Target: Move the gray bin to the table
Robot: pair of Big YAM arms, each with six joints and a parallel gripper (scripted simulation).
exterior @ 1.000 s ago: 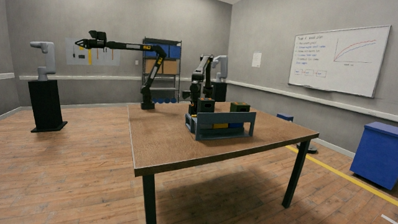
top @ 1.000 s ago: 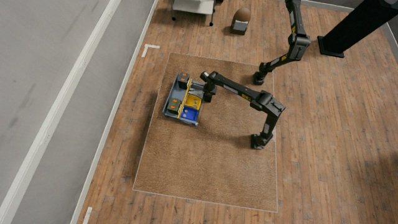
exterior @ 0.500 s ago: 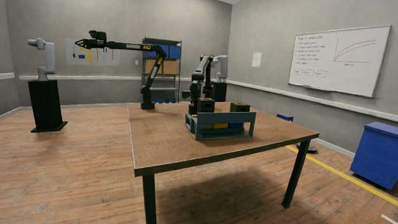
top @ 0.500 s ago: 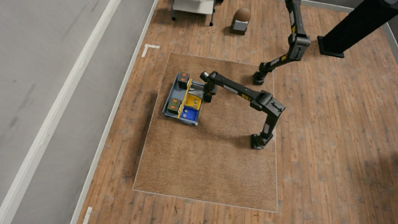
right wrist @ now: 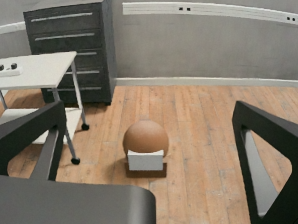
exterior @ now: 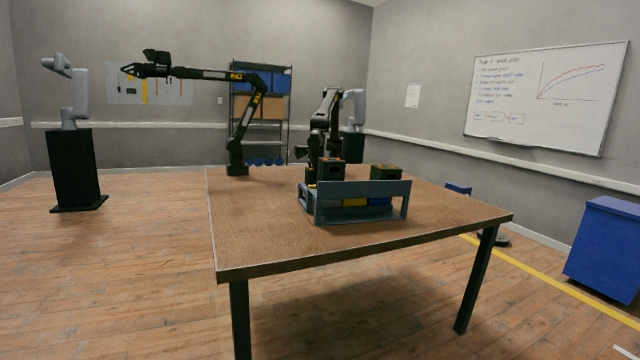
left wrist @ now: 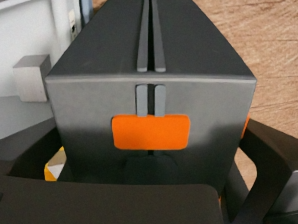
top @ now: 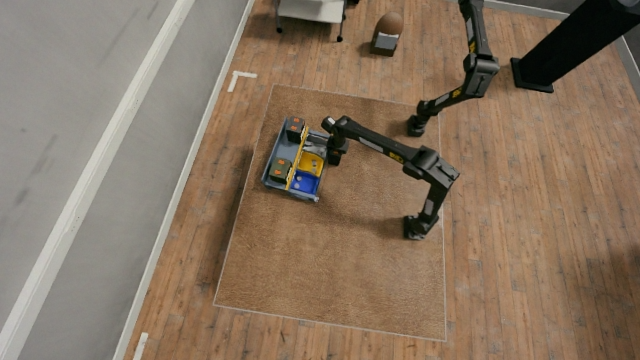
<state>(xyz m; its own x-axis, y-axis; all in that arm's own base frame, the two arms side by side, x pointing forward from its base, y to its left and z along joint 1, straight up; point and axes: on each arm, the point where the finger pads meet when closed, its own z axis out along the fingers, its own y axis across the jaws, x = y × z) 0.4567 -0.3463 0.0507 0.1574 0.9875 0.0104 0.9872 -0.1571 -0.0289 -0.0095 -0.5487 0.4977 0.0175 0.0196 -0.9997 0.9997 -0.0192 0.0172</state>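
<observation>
The yellow bin lies 150 mm ahead of my left hand, 80 mm to the left of it and 50 mm below it. Round my left hand: gray open bin 130 mm ahead, 50 mm below, 30 mm to the right; blue-gray shelf 180 mm ahead, 80 mm to the left, 30 mm below; blue bin 190 mm to the left, 160 mm ahead, 50 mm below.
</observation>
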